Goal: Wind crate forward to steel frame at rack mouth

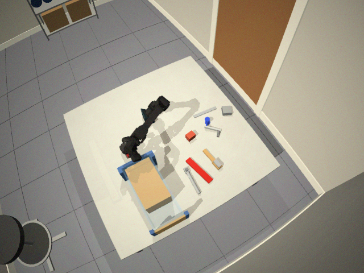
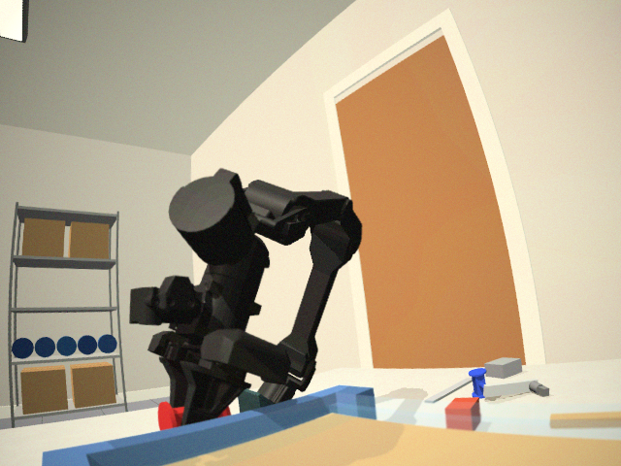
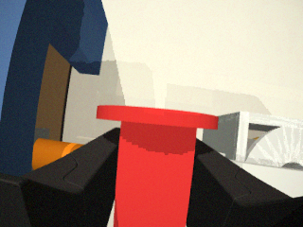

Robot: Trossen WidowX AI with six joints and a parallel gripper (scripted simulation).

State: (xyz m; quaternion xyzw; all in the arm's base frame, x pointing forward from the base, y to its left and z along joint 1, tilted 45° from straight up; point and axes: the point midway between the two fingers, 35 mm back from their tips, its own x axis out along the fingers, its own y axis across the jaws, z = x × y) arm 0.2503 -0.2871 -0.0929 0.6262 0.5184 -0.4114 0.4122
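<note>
Now: the winch 11 cm behind my gripper tip, 2 cm to the left of it and 10 cm below it. From my gripper tip the other things lie so: red bar: 30 cm ahead, 37 cm to the left, 13 cm below; wooden brush: 29 cm ahead, 50 cm to the left, 11 cm below; red grip: 2 cm to the left.
</note>
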